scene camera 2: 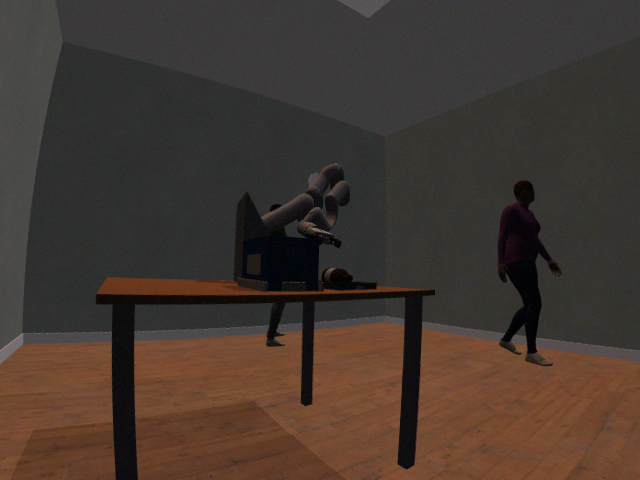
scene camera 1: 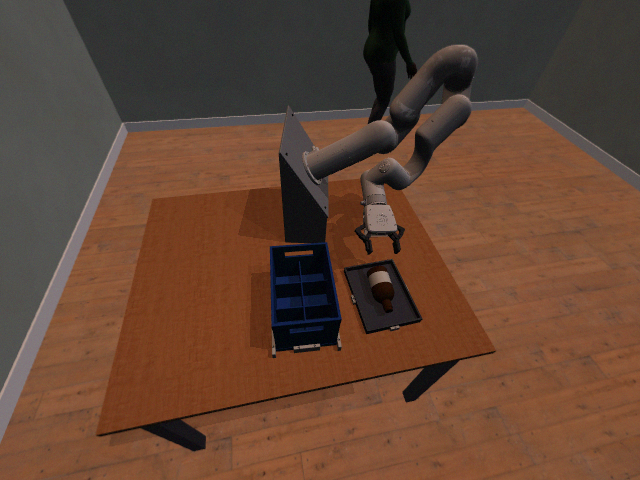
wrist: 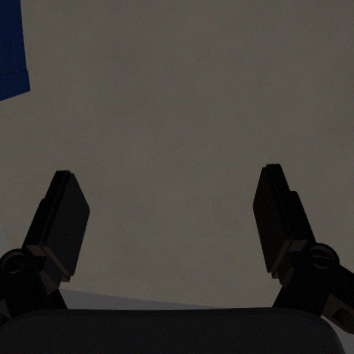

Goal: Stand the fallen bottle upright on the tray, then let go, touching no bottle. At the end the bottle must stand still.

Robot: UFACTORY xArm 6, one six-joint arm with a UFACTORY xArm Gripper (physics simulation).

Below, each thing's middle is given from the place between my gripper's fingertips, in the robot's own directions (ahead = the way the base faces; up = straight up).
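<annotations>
Brown bottle (scene camera 1: 382,290): 50 mm ahead of my hand, 10 mm to the left of it and 140 mm below it.
</annotations>
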